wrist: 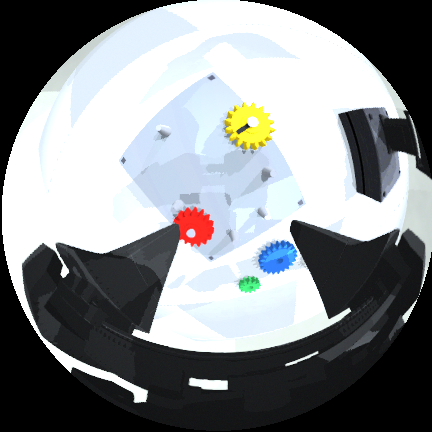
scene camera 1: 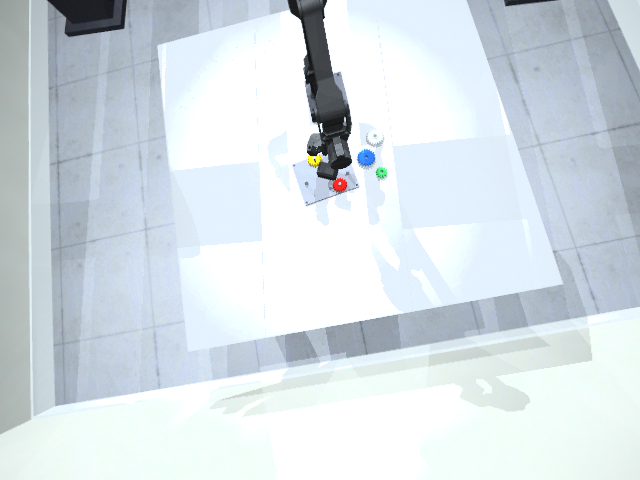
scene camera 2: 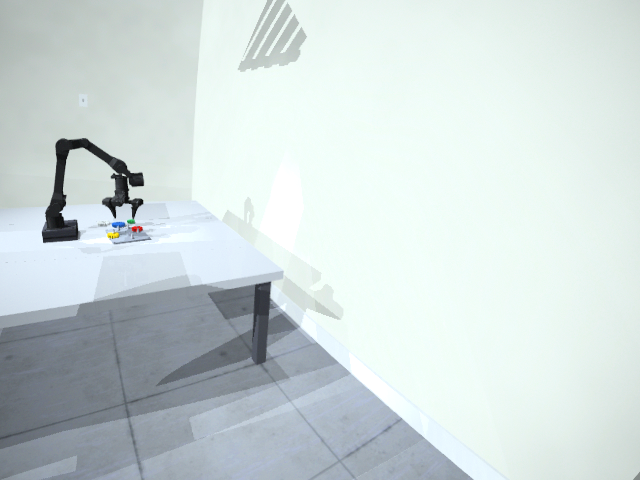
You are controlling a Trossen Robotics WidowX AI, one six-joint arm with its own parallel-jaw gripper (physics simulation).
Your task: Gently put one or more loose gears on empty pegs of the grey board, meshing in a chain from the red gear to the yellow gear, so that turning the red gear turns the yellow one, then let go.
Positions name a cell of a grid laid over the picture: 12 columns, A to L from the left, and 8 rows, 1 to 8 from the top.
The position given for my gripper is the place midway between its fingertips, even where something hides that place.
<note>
My gripper (wrist: G5) is open and holds nothing. Also in view: a blue gear (wrist: H5). Also in view: a grey board (wrist: F4) and a red gear (wrist: F5).
</note>
